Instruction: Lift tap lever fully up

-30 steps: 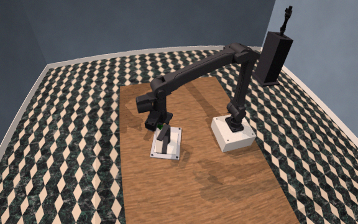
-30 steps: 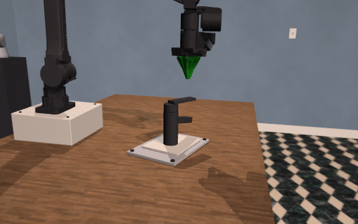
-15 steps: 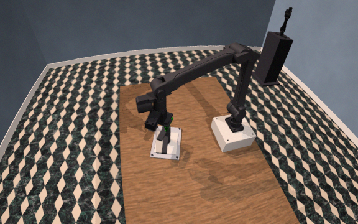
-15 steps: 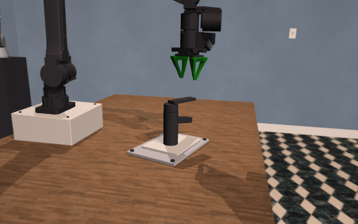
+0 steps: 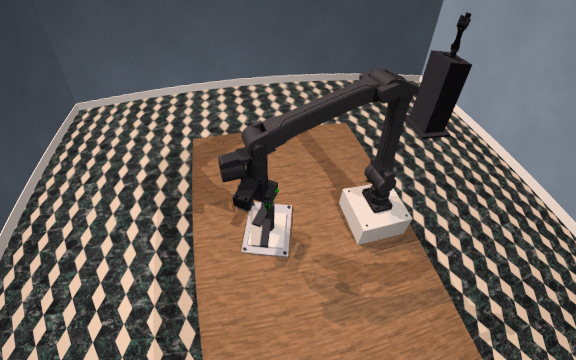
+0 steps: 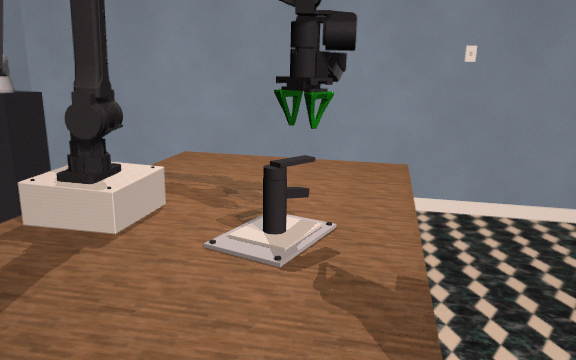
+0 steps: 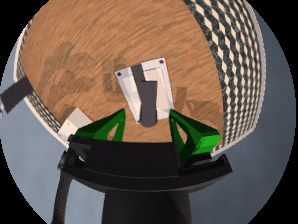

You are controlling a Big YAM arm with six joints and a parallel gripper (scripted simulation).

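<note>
Now: hand 1 cm past the lever, 2 cm to the left of it and 8 cm above it. The rest, counted from my hand: black tap: 3 cm behind, 5 cm to the right, 13 cm below.
</note>
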